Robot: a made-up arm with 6 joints. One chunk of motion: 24 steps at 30 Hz.
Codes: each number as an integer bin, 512 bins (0 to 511) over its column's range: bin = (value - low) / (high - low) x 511, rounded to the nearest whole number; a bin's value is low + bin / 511 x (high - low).
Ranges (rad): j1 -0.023..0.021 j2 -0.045..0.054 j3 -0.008..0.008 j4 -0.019..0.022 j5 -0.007..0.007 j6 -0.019..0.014
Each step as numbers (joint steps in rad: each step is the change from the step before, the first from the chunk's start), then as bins.
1 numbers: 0.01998 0.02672 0.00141 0.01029 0.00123 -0.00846
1 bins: 499 370 301 365 300 163
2 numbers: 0.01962 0.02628 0.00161 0.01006 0.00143 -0.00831
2 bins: 495 368 307 362 308 166
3 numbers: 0.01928 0.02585 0.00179 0.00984 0.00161 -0.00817
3 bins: 491 366 313 359 314 168
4 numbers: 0.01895 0.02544 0.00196 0.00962 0.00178 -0.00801
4 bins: 487 364 318 357 320 170
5 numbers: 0.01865 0.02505 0.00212 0.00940 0.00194 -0.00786
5 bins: 484 362 323 354 326 173
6 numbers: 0.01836 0.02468 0.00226 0.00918 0.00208 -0.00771
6 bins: 480 360 328 351 331 175
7 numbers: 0.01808 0.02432 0.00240 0.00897 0.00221 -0.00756
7 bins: 477 358 332 349 336 177
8 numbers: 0.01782 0.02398 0.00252 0.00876 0.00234 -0.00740
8 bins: 474 356 336 346 341 180
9 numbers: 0.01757 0.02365 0.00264 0.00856 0.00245 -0.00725
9 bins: 471 354 340 343 345 182
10 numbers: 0.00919 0.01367 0.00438 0.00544 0.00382 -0.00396
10 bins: 374 303 395 305 395 233
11 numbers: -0.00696 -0.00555 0.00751 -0.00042 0.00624 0.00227
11 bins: 186 204 495 232 483 329
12 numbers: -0.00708 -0.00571 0.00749 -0.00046 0.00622 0.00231
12 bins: 185 203 495 231 483 330
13 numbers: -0.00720 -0.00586 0.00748 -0.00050 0.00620 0.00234
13 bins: 183 202 494 231 482 330
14 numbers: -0.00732 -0.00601 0.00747 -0.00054 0.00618 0.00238
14 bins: 182 201 494 230 481 331
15 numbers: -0.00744 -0.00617 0.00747 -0.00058 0.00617 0.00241
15 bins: 181 200 494 230 481 332
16 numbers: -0.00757 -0.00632 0.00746 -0.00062 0.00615 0.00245
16 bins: 179 200 494 229 480 332
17 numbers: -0.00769 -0.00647 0.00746 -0.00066 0.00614 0.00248
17 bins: 178 199 494 229 480 333
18 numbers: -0.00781 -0.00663 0.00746 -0.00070 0.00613 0.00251
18 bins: 176 198 494 228 479 333
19 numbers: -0.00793 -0.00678 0.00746 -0.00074 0.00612 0.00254
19 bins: 175 197 494 228 479 334
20 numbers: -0.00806 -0.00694 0.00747 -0.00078 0.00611 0.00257
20 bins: 174 196 494 227 479 334
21 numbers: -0.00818 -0.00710 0.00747 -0.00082 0.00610 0.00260
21 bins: 172 196 494 227 478 334
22 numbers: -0.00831 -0.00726 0.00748 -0.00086 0.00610 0.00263
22 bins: 171 195 494 226 478 335
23 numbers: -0.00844 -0.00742 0.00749 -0.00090 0.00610 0.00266
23 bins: 169 194 495 226 478 335
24 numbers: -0.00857 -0.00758 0.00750 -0.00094 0.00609 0.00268
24 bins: 168 193 495 225 478 336
